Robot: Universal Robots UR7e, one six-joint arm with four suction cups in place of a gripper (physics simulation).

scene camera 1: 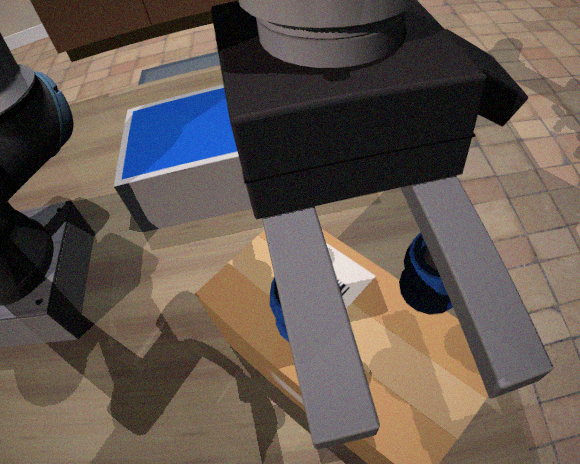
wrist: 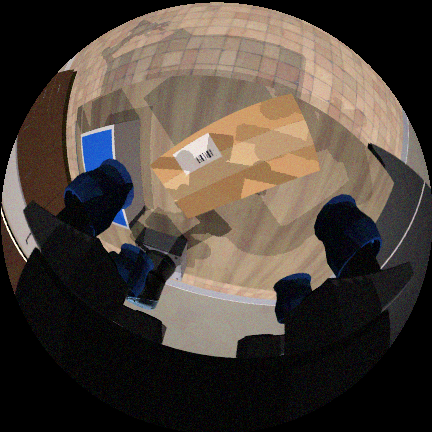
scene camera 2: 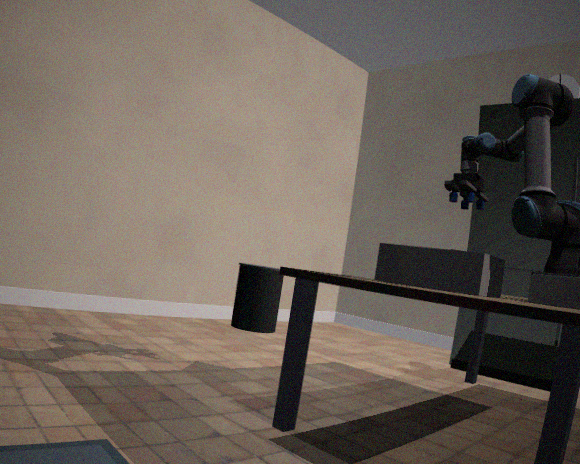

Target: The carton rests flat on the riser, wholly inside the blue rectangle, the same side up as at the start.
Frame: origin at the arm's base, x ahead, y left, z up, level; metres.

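Seen in the pictures: hand, its tool point: (scene camera 1: pixel 337 203) (wrist: pixel 217 248) (scene camera 2: pixel 466 205); arm's base, origin of its link: (scene camera 1: pixel 14 263) (wrist: pixel 159 261) (scene camera 2: pixel 566 276).
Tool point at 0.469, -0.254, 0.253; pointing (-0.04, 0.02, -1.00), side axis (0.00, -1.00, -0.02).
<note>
Pixels of each thing's top centre, then the offset from my tool point to it, as dx, dy, dz.
- brown carton, centre of its top: (scene camera 1: pixel 346 327) (wrist: pixel 232 159) +0.000, +0.005, -0.198
- white barcode label, centre of its top: (scene camera 1: pixel 332 272) (wrist: pixel 195 154) +0.002, +0.072, -0.198
- grey riser, centre of its top: (scene camera 1: pixel 222 118) (scene camera 2: pixel 443 251) (wrist: pixel 99 181) -0.090, +0.418, -0.227
- blue rectangle, centre of its top: (scene camera 1: pixel 222 118) (wrist: pixel 99 181) -0.090, +0.418, -0.227
The brown carton (scene camera 1: pixel 400 350) (wrist: pixel 240 155) lies flat on the table beside the riser, apart from it, with a white barcode label (scene camera 1: pixel 357 275) (wrist: pixel 197 152) on its top. It lies at an angle to the riser. The grey riser (scene camera 1: pixel 200 200) (scene camera 2: pixel 425 267) (wrist: pixel 130 150) bears a blue rectangle (scene camera 1: pixel 180 135) (wrist: pixel 97 145) with a white border; no carton shows on it. My gripper (scene camera 1: pixel 357 295) (scene camera 2: pixel 467 197) (wrist: pixel 220 247) is open, its blue cups pointing down, high above the table. In scene camera 1 it covers part of the carton and the riser's right end. The carton does not show in scene camera 2.
The arm's base (scene camera 1: pixel 70 275) (wrist: pixel 165 242) stands on the table (scene camera 1: pixel 85 160) (scene camera 2: pixel 350 280) near the riser and carton. A brown cabinet (scene camera 1: pixel 125 20) (wrist: pixel 42 120) stands beyond the riser. A dark bin (scene camera 2: pixel 257 300) shows behind the table in scene camera 2.
</note>
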